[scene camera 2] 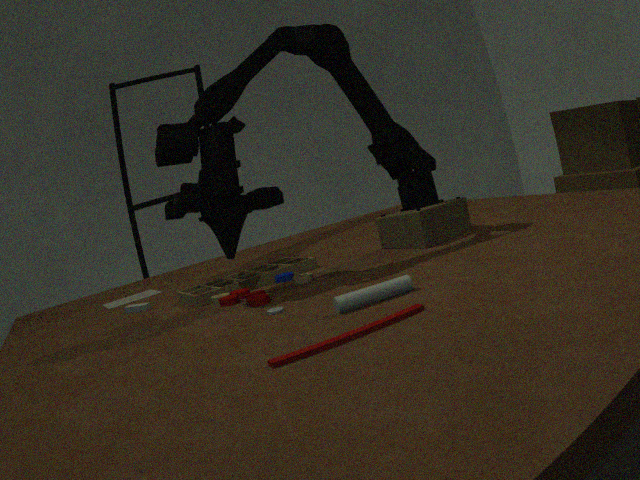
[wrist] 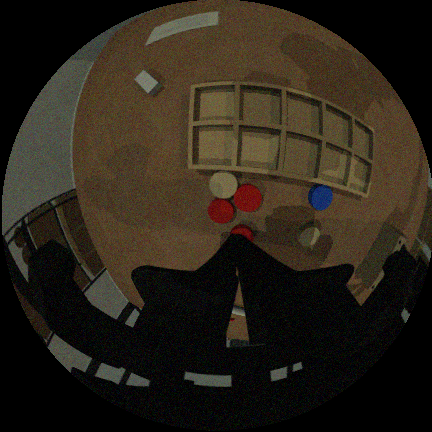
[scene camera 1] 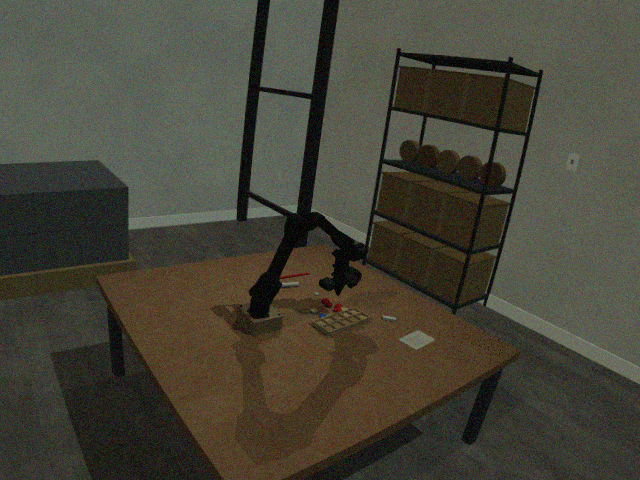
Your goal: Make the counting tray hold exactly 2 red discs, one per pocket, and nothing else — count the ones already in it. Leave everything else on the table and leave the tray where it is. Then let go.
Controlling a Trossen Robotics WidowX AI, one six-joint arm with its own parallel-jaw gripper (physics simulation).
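Note:
The wooden counting tray [scene camera 1: 348,328] [wrist: 191,145] has two rows of pockets; no disc shows in them in the wrist view. Beside its long side, two red discs [wrist: 248,198] [wrist: 221,211] lie on the table close together. Another red disc [wrist: 242,232] is partly hidden by the fingertips. Red discs [scene camera 2: 235,297] [scene camera 2: 257,298] also show in the second scene view. A cream disc [wrist: 223,185] lies by the tray and the red discs. My gripper [scene camera 1: 338,293] [scene camera 2: 230,257] [wrist: 234,238] is shut and empty, pointing down above the table near the tray.
A blue disc [scene camera 2: 283,277] [wrist: 320,197] and a second pale disc [scene camera 2: 303,277] [wrist: 309,237] lie beside the tray. A small white disc [scene camera 2: 275,310], white cylinder [scene camera 2: 373,294] and red stick [scene camera 2: 346,336] lie farther off. A white block [wrist: 147,81] and white sheet [scene camera 1: 416,339] lie past the tray's end.

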